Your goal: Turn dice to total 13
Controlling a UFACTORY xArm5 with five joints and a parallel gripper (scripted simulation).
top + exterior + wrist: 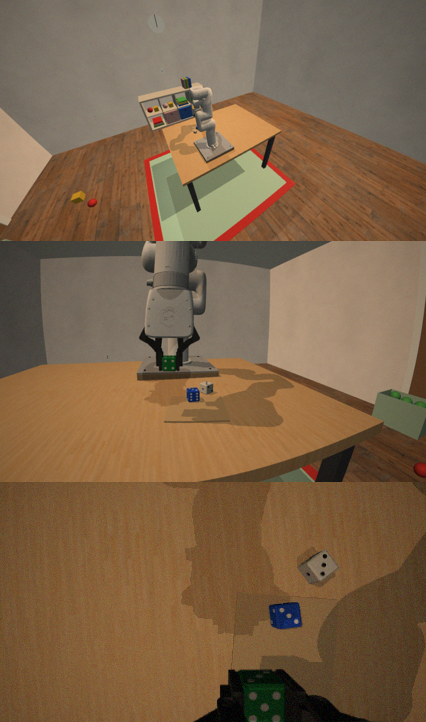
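The tan mat lies 120 mm below my hand, 60 mm to the left of it and 10 mm behind it. Round my hand: green die 10 mm below; blue die 100 mm below, 60 mm to the left, 50 mm behind; white die 110 mm below, 110 mm behind, 100 mm to the left.
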